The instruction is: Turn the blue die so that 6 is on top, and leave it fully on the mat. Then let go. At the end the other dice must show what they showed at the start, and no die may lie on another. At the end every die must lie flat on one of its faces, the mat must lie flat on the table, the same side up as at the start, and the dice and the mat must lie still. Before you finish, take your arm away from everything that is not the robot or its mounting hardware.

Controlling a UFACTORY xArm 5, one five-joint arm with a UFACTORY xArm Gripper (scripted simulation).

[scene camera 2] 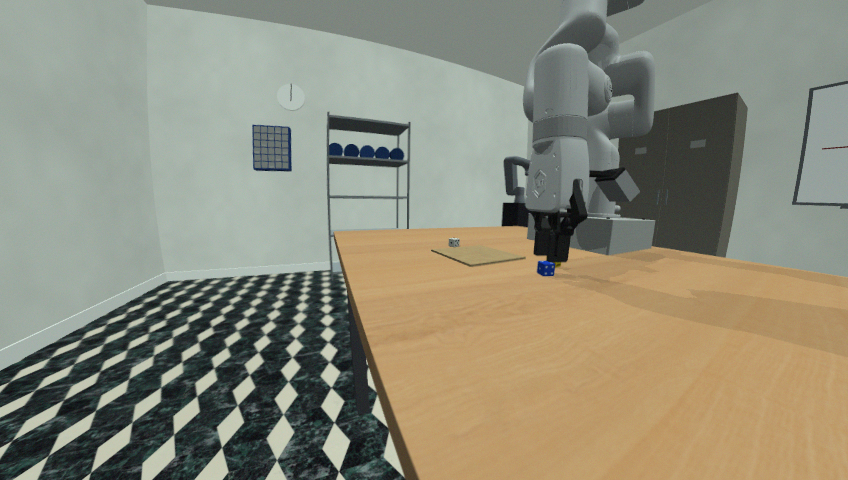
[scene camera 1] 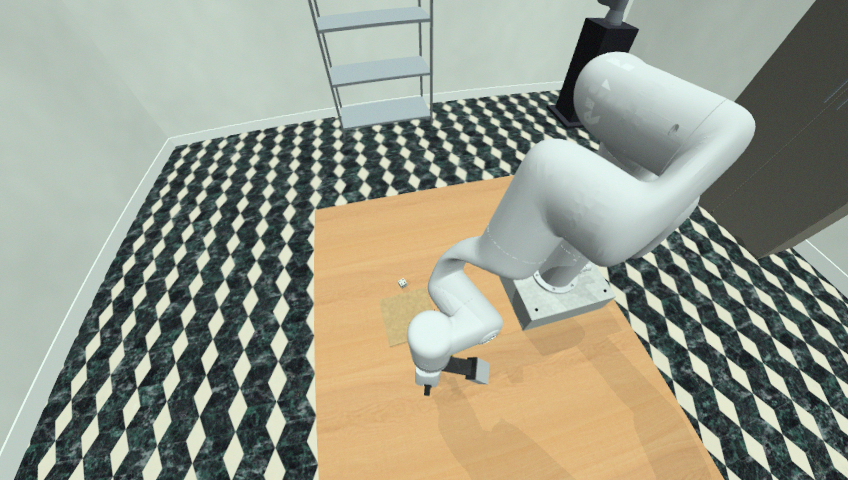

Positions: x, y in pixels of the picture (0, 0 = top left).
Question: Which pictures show the tan mat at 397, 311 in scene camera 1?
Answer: Scene camera 2 and scene camera 1: all of them.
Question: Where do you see a tan mat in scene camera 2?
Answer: At 478, 255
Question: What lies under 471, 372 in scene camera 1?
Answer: The gripper.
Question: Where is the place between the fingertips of the gripper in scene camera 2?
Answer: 549, 258
